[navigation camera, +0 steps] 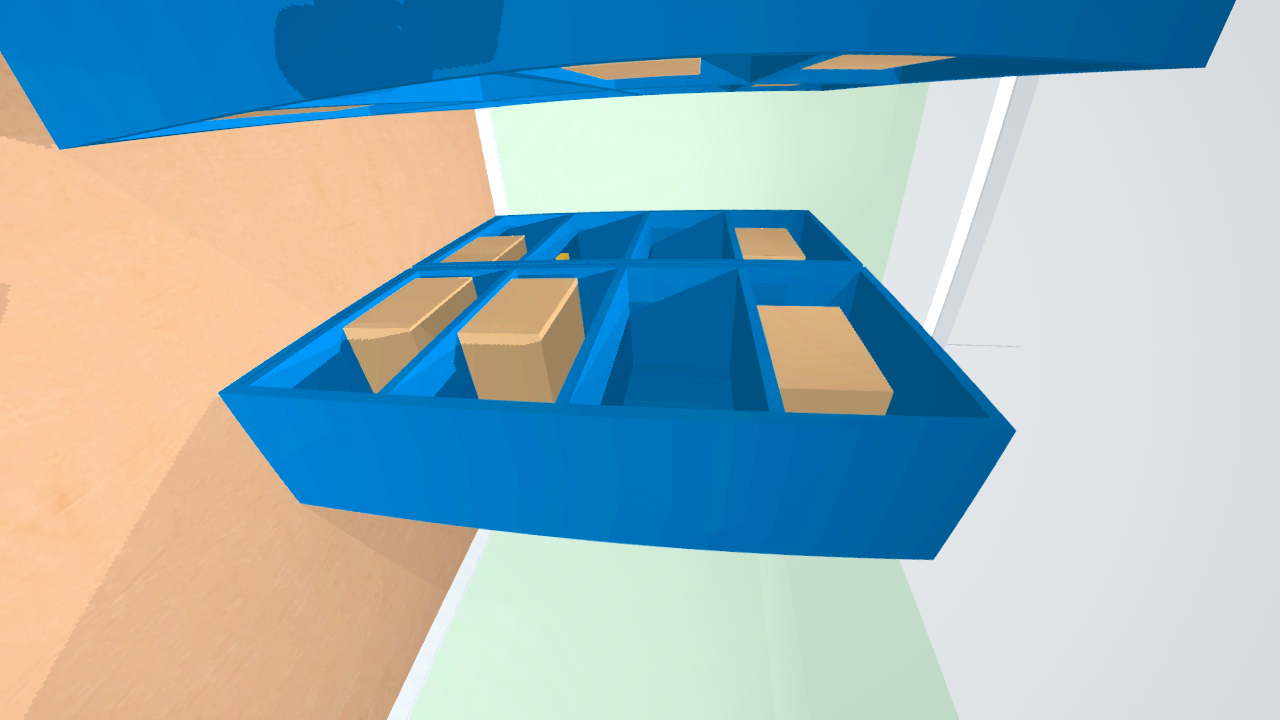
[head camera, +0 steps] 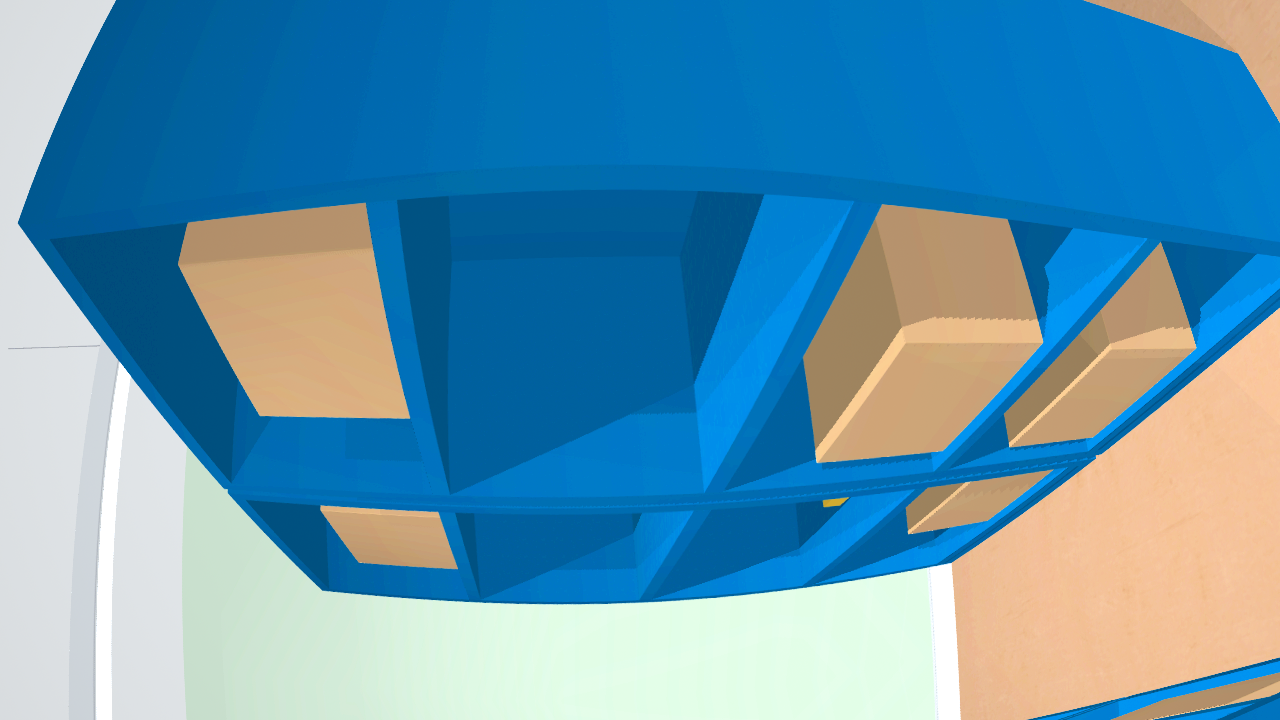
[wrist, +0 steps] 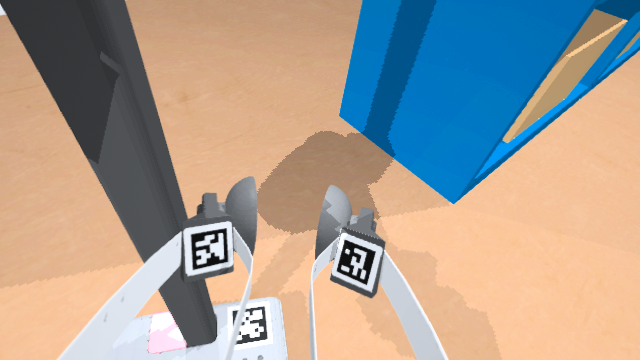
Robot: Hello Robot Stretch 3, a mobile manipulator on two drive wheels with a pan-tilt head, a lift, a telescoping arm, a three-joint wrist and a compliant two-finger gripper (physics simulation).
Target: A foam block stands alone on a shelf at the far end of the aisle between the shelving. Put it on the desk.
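Frame: origin at the robot's base, x right, y back, z down, level; centimetres.
Seen in the pictures: gripper, between the fingertips: [wrist: 289, 207].
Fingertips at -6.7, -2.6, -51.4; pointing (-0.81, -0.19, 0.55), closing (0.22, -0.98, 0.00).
Observation:
A point is followed by its place in that frame, as x, y, z.
A small yellow piece [head camera: 834, 502] @[-47.4, -213.8, -56.1] [navigation camera: 562, 257] @[-45.4, -209.8, -56.9], seemingly the foam block, shows in part inside the far unit of the blue shelving [head camera: 626, 98] @[18.7, -89.3, -120.6] [navigation camera: 626, 474] @[26.4, -93.7, -111.2], in the second compartment up from the floor. The shelf divider and frame hide most of it. My gripper [wrist: 289, 207] @[-6.7, -2.6, -51.4] is open and empty in the wrist view, held over the floor and well away from the yellow piece. The desk does not show in the current views.
Cardboard-coloured boxes [head camera: 966, 394] [navigation camera: 827, 349] fill several compartments. A second shelving row [navigation camera: 805, 31] @[-43.5, -54.0, -138.7] runs opposite, across the aisle. In the wrist view a blue shelving end panel [wrist: 465, 95] @[-51.1, -49.6, -28.1] stands right of the gripper, and the dark mast [wrist: 135, 125] @[-11.6, 5.3, -53.5] is at left.

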